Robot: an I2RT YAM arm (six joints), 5 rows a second.
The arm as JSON. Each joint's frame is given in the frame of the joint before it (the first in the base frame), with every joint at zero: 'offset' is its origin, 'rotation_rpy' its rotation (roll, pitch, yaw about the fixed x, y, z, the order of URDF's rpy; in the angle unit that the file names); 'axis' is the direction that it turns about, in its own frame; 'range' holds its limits. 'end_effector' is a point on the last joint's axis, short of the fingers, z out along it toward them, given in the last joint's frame.
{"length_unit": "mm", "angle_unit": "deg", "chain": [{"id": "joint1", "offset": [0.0, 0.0, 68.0], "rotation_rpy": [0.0, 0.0, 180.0], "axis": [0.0, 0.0, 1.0], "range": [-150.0, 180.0]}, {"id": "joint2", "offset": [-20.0, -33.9, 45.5], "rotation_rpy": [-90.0, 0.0, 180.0], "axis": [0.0, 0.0, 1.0], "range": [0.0, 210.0]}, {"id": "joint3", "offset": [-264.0, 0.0, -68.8], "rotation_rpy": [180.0, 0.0, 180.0], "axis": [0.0, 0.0, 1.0], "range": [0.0, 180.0]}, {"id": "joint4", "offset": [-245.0, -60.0, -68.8], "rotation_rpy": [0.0, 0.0, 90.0], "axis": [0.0, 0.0, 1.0], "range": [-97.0, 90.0]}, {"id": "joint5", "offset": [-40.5, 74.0, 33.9], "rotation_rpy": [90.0, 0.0, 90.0], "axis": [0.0, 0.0, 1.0], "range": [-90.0, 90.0]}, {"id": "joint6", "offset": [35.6, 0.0, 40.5], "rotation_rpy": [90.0, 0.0, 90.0], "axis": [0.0, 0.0, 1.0], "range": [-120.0, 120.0]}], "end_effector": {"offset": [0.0, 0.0, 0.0], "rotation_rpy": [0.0, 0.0, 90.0]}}
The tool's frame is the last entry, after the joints.
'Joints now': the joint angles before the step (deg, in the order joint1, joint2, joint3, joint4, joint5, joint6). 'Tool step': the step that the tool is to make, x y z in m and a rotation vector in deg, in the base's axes. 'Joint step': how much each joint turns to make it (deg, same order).
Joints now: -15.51 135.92 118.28 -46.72 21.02 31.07
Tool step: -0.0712 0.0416 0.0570 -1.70 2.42 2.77
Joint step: 2.98 -20.68 -20.07 -2.25 2.12 -0.81
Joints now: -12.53 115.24 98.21 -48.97 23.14 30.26
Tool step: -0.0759 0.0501 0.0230 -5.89 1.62 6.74
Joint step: 5.90 -19.41 -20.06 1.62 5.18 -3.65
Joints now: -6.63 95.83 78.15 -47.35 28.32 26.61
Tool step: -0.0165 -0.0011 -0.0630 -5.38 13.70 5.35
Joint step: -0.10 2.11 -11.25 4.82 4.56 -8.75
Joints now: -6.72 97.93 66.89 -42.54 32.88 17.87
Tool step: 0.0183 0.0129 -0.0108 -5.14 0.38 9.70
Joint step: 2.72 2.44 -0.74 8.93 2.56 -10.03
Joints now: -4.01 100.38 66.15 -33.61 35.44 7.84
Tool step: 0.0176 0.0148 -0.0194 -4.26 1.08 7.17
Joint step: 2.72 4.09 -0.48 7.99 2.14 -7.23
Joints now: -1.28 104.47 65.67 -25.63 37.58 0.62
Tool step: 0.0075 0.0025 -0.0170 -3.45 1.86 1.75
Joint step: 0.62 3.24 -0.32 3.80 2.65 -3.25
